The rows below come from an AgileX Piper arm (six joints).
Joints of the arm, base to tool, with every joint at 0 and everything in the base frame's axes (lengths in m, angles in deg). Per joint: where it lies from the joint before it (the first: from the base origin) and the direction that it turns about. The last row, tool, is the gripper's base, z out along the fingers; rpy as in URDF.
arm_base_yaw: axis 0 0 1 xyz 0 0 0.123
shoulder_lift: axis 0 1 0 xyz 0 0 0
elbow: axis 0 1 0 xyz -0.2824 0 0.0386
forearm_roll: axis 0.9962 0 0.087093 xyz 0.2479 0 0.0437
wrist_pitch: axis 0 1 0 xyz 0 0 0
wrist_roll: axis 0.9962 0 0.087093 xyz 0.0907 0 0.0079
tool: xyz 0 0 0 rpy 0 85.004 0
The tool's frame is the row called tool.
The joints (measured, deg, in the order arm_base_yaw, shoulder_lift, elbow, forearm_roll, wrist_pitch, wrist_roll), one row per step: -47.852, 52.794, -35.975, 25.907, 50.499, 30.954; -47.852, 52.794, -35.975, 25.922, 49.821, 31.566; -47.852, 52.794, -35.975, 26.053, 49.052, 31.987; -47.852, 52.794, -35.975, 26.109, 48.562, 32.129; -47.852, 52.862, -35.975, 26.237, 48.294, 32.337; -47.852, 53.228, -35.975, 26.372, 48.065, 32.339; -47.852, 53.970, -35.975, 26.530, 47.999, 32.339; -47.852, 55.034, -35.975, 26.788, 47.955, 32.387; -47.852, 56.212, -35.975, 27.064, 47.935, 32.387; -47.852, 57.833, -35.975, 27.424, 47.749, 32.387; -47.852, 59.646, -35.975, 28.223, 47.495, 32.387; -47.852, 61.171, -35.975, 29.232, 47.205, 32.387; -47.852, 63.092, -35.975, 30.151, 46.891, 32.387; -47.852, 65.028, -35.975, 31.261, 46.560, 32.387
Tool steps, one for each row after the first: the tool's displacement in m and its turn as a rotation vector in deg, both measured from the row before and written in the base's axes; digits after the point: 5 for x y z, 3 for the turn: 0.00042, -0.00089, 0.00045, -0.131, -0.458, -0.787; 0.00056, -0.00093, 0.00058, -0.229, -0.569, -0.694; 0.00033, -0.00061, 0.00036, -0.236, -0.325, -0.335; 0.00038, -0.00040, 0.00006, 0.062, -0.223, -0.307; 0.00087, -0.00091, -0.00078, 0.195, 0.025, -0.129; 0.00143, -0.00137, -0.00194, 0.605, 0.349, -0.063; 0.00202, -0.00185, -0.00284, 0.953, 0.498, -0.118; 0.00217, -0.00198, -0.00322, 1.038, 0.582, -0.079; 0.00299, -0.00287, -0.00445, 1.296, 0.738, -0.181; 0.00362, -0.00295, -0.00489, 1.664, 0.529, -0.357; 0.00331, -0.00234, -0.00402, 1.549, 0.182, -0.467; 0.00372, -0.00298, -0.00543, 1.759, 0.512, -0.477; 0.00380, -0.00282, -0.00553, 1.865, 0.400, -0.591
